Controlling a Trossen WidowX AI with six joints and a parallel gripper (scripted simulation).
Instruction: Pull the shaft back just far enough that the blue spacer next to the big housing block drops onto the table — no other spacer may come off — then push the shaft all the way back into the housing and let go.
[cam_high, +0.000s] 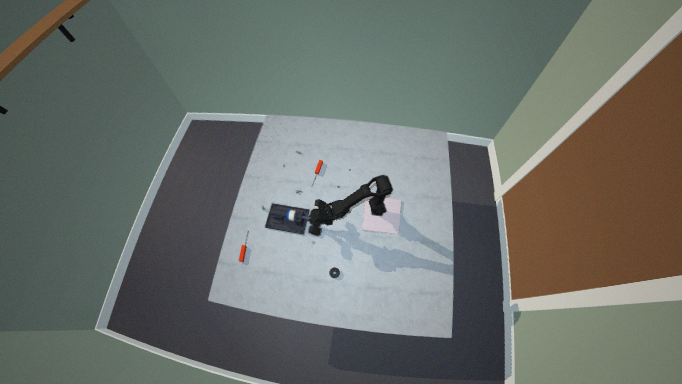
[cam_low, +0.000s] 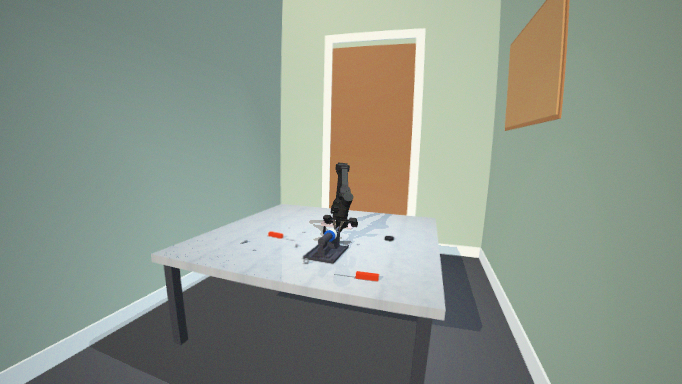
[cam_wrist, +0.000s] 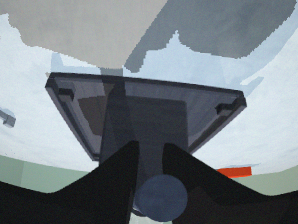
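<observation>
Now: gripper tip 140 mm short of the baseplate, 10 mm to the left of it and 10 mm above it.
</observation>
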